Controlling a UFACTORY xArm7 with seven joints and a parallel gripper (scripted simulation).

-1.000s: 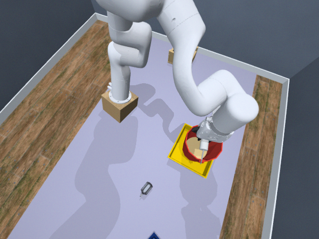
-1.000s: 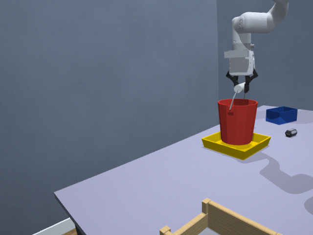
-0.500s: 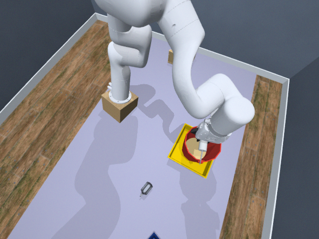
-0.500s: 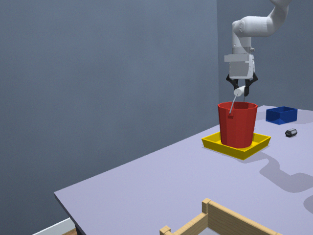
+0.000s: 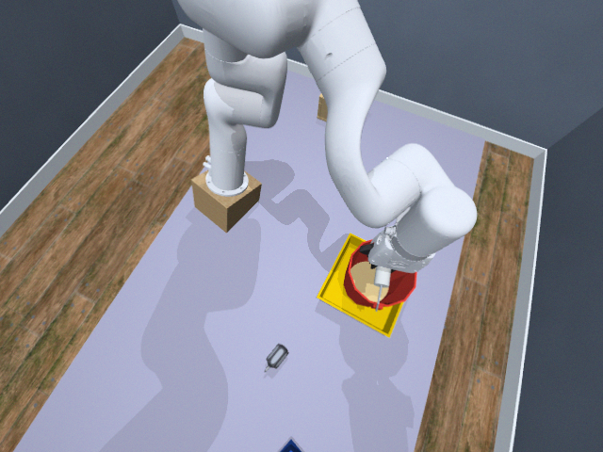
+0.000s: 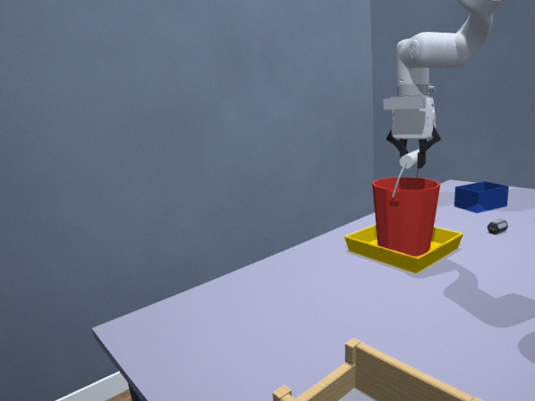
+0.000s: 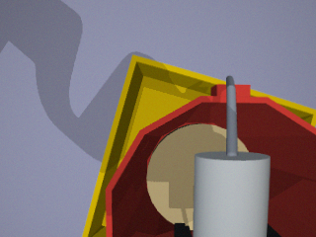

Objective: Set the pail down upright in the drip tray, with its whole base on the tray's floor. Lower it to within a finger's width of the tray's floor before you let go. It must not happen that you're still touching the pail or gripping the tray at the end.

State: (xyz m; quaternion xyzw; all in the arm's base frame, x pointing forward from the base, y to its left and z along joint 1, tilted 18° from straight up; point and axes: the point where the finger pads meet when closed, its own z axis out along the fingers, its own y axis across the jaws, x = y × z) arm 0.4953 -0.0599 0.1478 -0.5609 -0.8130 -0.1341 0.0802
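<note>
Right now the pail handle is 30 mm below my hand and 10 mm ahead of it. The rest, counted from my hand: red pail 90 mm below, 10 mm ahead; then dark grey object 310 mm to the right, 230 mm below, 90 mm behind; then yellow drip tray 230 mm below, 20 mm ahead, 10 mm to the left.
</note>
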